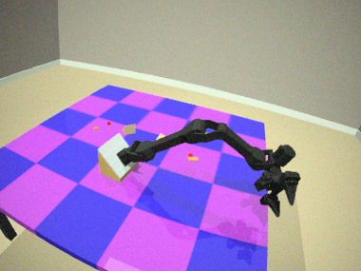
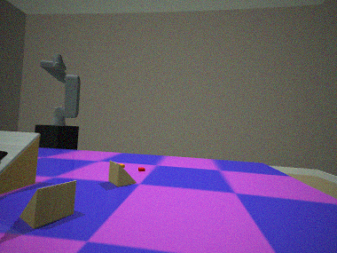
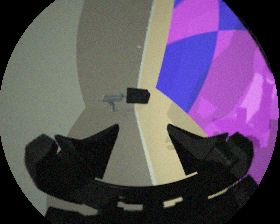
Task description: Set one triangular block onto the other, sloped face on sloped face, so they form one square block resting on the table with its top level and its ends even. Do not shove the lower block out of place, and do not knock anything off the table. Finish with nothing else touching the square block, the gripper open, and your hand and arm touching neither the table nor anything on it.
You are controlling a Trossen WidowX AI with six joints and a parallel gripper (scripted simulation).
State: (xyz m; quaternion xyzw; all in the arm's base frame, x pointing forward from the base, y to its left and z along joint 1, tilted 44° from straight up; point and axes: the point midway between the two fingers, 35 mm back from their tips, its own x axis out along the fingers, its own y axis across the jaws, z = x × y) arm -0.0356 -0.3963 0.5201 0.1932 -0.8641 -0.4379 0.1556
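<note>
Now: the tan piece 550 mm ahead of my gripper tip, 440 mm to the left of it and 150 mm below it. Also, from my gripper tip: orange triangular block: 230 mm ahead, 990 mm to the left, 150 mm below; then red triangular block: 320 mm ahead, 970 mm to the left, 150 mm below.
</note>
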